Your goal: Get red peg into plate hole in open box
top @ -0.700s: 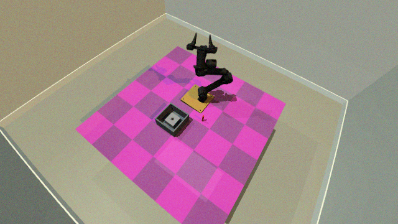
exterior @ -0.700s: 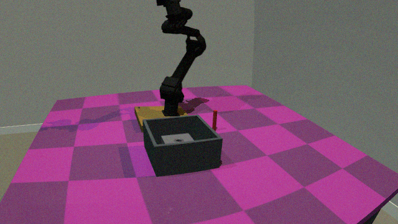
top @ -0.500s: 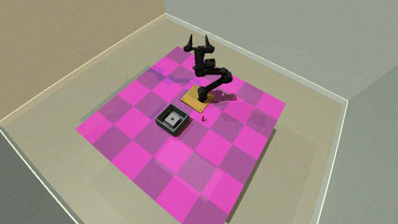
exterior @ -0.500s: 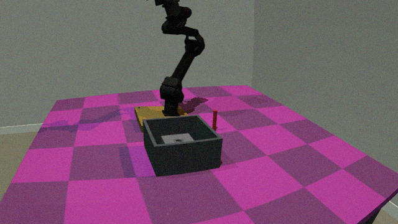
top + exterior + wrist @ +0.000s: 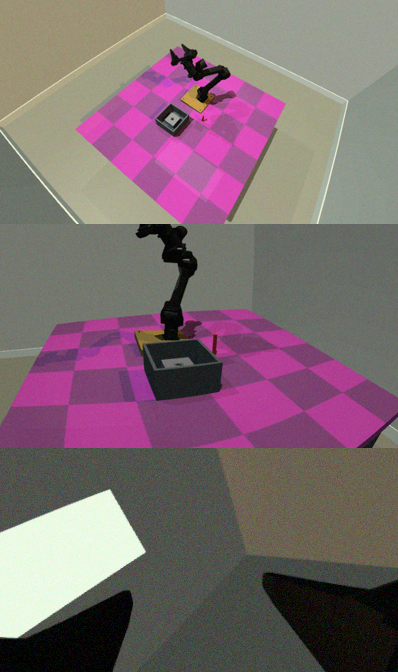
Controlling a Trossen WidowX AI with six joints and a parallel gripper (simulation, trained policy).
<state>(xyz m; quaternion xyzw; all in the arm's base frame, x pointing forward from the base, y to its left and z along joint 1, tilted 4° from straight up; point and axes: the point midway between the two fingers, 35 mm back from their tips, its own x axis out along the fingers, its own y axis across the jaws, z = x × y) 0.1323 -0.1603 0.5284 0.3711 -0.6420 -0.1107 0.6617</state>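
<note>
Right now my gripper tip is 2 cm short of the red peg, 27 cm to the right of it and 54 cm above it. Also, from my gripper tip: dark grey box: 19 cm ahead, 9 cm to the left, 56 cm below; light grey plate: 19 cm ahead, 9 cm to the left, 54 cm below.
</note>
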